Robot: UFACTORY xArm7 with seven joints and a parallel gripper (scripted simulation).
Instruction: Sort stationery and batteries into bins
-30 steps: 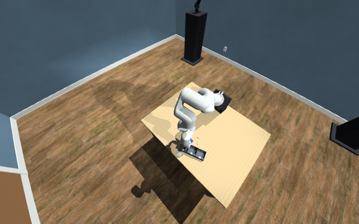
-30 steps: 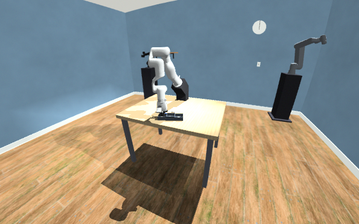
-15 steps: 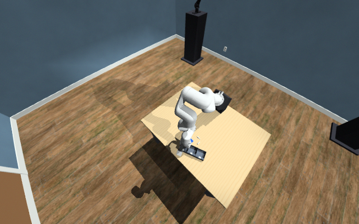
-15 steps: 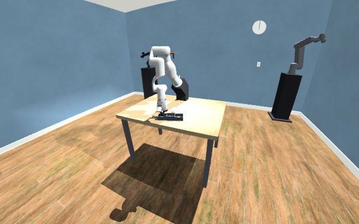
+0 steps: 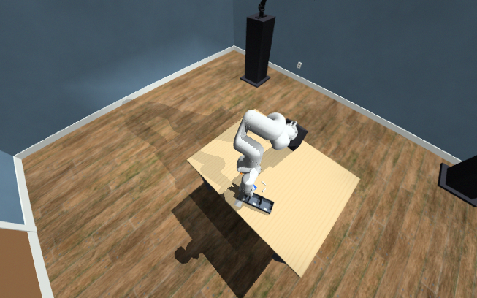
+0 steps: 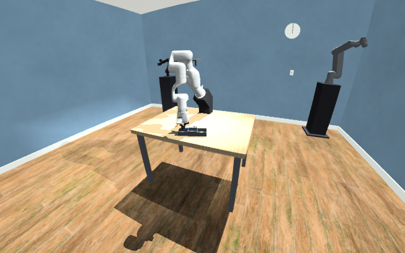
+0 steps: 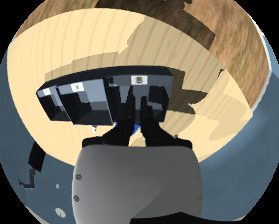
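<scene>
Now: the dark double bin 8 cm to the left of my hand, 4 cm below it and 2 cm behind it. Round my hand: pencil sharpener (12 cm behind, 6 cm to the right, 5 cm below); then blue block (9 cm behind, 6 cm below); then orange battery (14 cm to the right, 13 cm behind, 5 cm below).
</scene>
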